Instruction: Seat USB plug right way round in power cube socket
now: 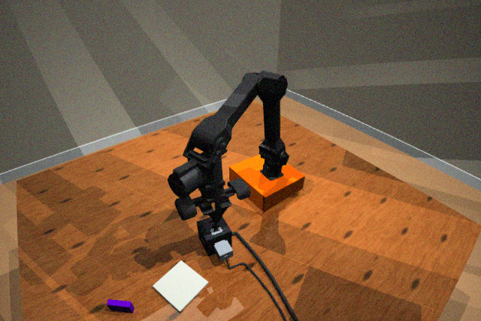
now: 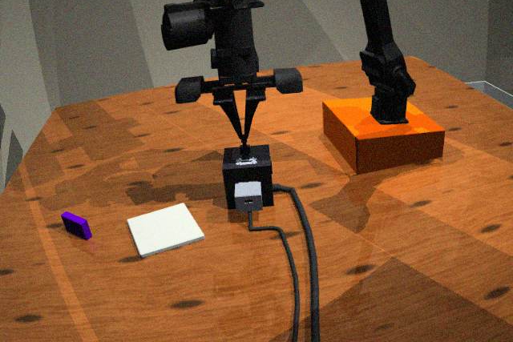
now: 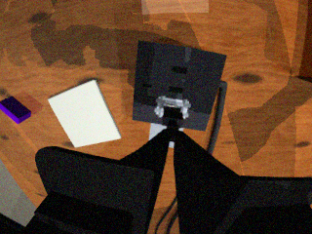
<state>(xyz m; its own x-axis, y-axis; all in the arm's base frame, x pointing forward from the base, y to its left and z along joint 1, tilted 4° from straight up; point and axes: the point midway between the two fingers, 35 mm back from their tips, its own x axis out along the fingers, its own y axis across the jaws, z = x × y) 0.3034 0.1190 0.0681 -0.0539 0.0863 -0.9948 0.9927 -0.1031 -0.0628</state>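
Now: the dark USB plug 2 cm below my gripper tip. From my gripper tip the other things lie so: silver-framed socket 5 cm below; white pad 15 cm ahead, 11 cm below, 5 cm to the left; purple block 30 cm ahead, 10 cm below, 4 cm to the left.
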